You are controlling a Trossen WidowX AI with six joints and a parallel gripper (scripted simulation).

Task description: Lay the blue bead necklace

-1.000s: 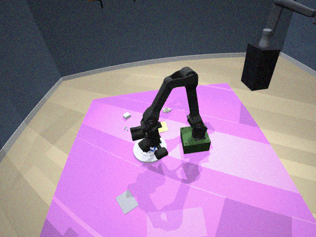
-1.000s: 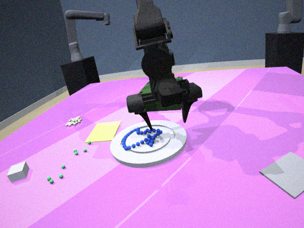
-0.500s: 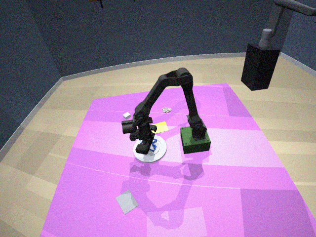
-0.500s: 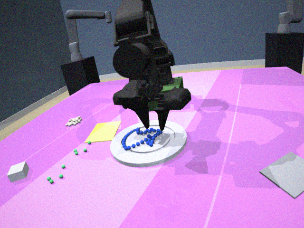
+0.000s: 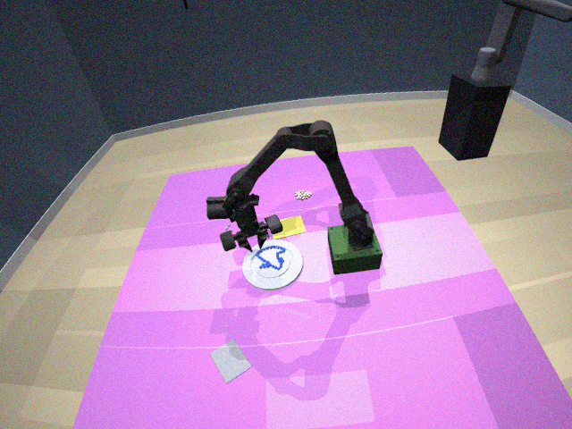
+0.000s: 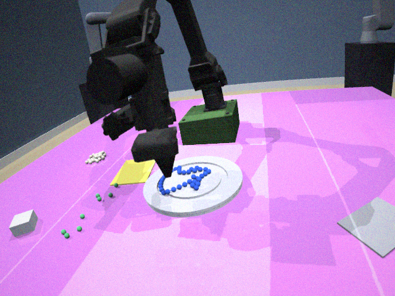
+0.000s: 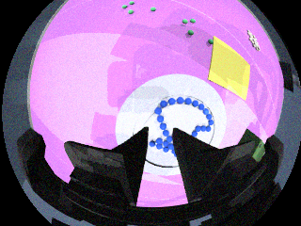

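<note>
My gripper tip is 4 cm past the round white bead board, 4 cm above it and 3 cm to the right of it. Also, from my gripper tip: yellow sheet (13 cm to the right, 11 cm behind, 5 cm below); then grey tile (33 cm to the left, 10 cm ahead, 5 cm below); then cube (30 cm to the right, 10 cm ahead, 4 cm below).
</note>
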